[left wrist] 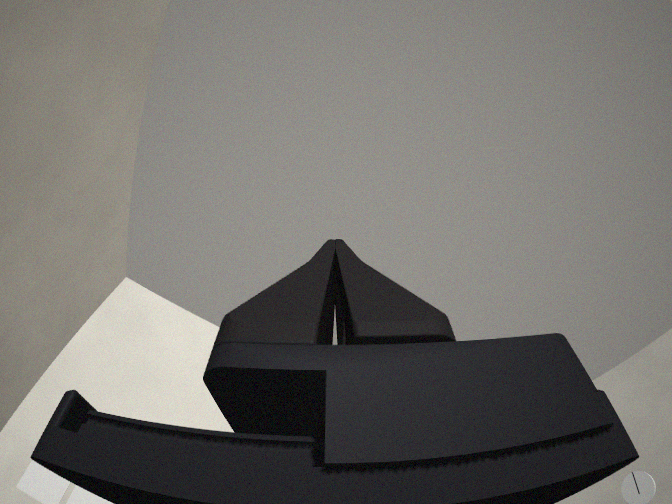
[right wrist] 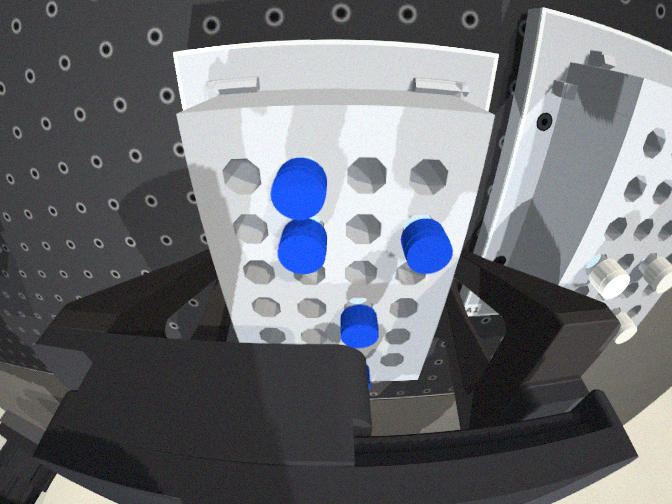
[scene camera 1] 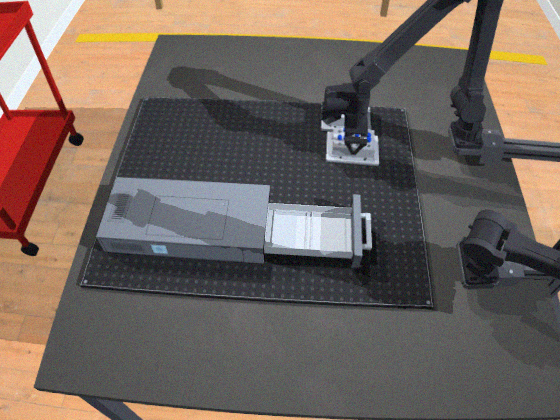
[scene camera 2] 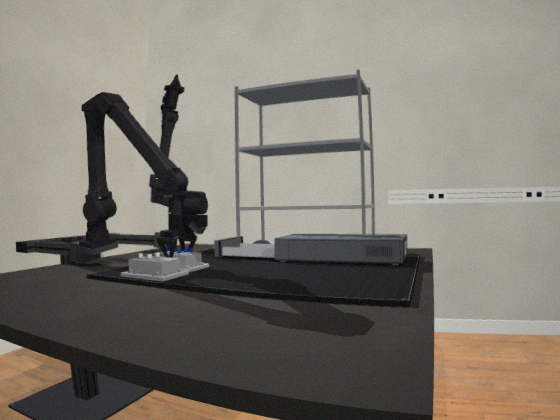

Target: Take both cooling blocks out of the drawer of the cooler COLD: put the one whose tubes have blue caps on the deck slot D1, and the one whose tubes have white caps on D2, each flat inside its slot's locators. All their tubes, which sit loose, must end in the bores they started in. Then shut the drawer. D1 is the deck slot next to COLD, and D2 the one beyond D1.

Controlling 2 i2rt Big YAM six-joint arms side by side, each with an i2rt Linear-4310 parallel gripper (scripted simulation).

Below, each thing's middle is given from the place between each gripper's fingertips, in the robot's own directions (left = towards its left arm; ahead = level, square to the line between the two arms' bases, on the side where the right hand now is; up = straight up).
Now: the slot D1 [right wrist: 316, 66] 3 cm below my right hand.
I see my left gripper 610 mm short of the slot D1, 650 mm to the left of it and 930 mm above it.
